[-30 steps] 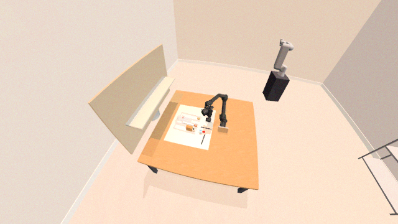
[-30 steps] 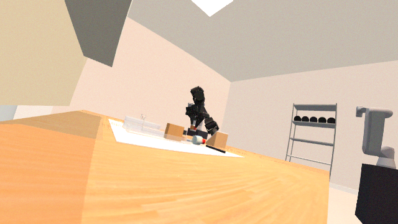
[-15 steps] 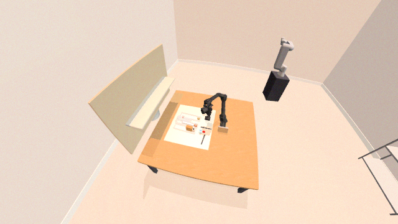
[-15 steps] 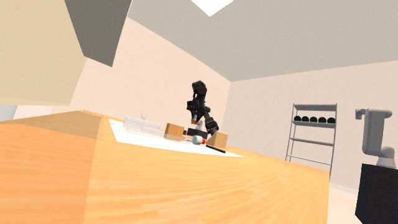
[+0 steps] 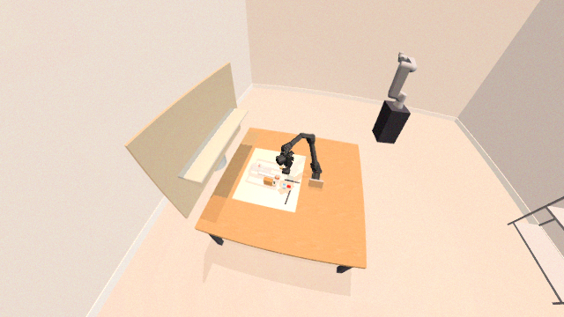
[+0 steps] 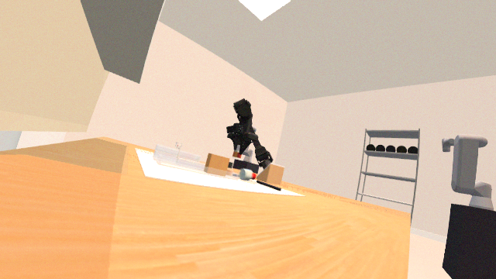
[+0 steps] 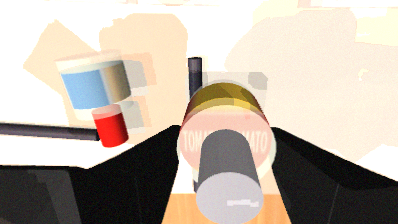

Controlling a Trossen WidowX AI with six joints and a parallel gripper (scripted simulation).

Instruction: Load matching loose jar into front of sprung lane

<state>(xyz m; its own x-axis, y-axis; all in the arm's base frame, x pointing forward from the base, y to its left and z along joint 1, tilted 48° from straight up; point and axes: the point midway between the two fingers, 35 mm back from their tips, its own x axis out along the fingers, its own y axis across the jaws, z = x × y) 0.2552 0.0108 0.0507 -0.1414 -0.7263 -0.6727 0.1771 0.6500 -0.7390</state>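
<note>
My gripper tip is now 160 mm short of the brown box, 80 mm to the right of it and 70 mm above it. Also, from my gripper tip: sprung lane unit: 230 mm ahead, 40 mm to the right, 90 mm below.
</note>
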